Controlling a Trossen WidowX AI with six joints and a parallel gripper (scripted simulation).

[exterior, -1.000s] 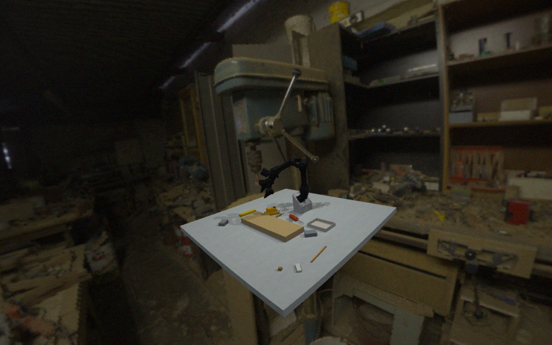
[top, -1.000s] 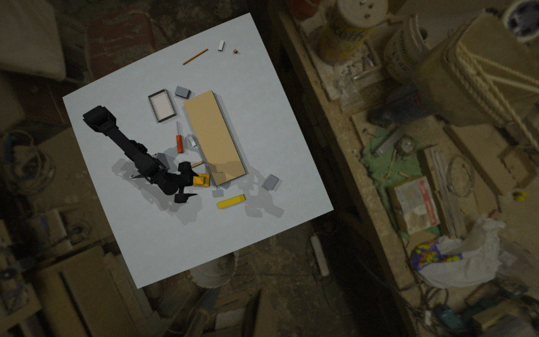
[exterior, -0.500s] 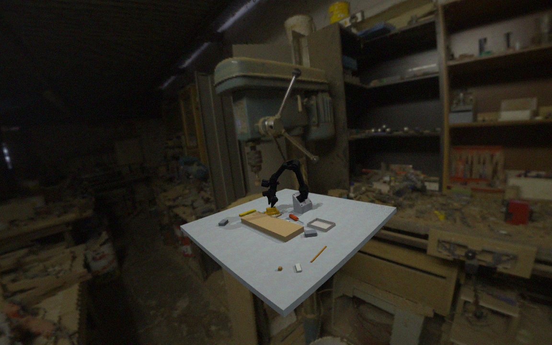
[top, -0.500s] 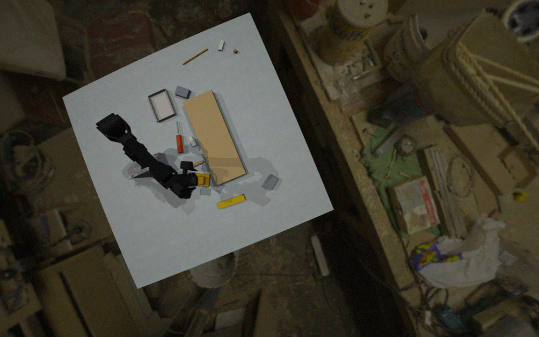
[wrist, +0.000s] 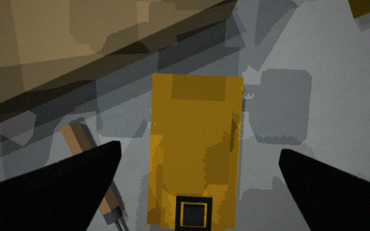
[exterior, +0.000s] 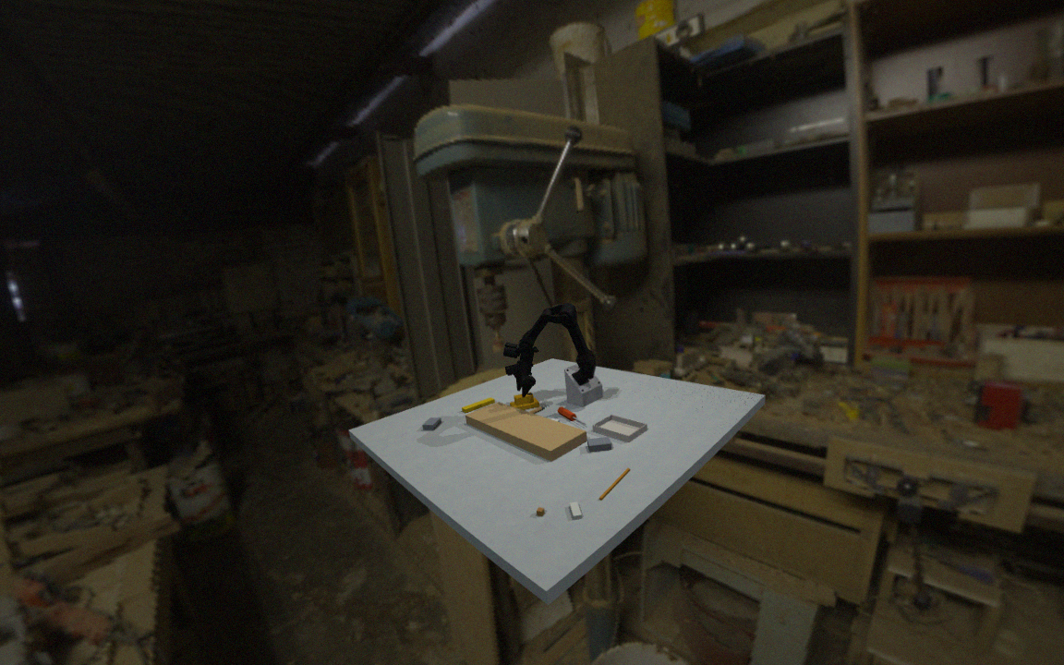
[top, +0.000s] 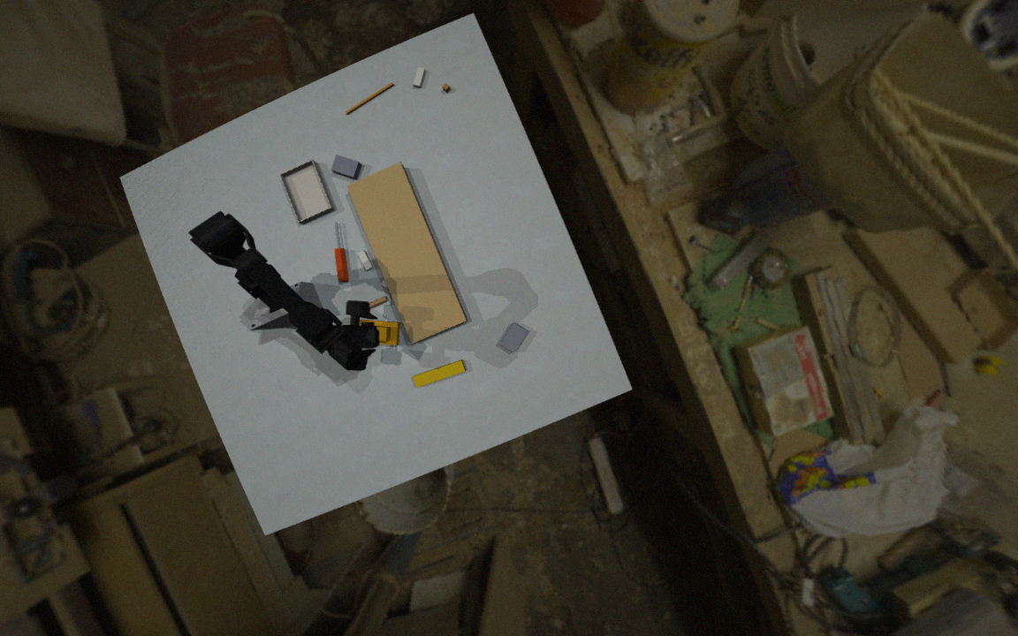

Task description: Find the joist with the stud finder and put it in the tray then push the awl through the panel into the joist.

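My gripper tip is 20 mm past the stud finder, 10 mm to the right of it and 20 mm above it. Round my gripper tip: awl 20 mm behind, 90 mm to the left, 60 mm below; tray 60 mm behind, 500 mm to the left, 50 mm below; yellow bar 120 mm ahead, 180 mm to the right, 60 mm below.
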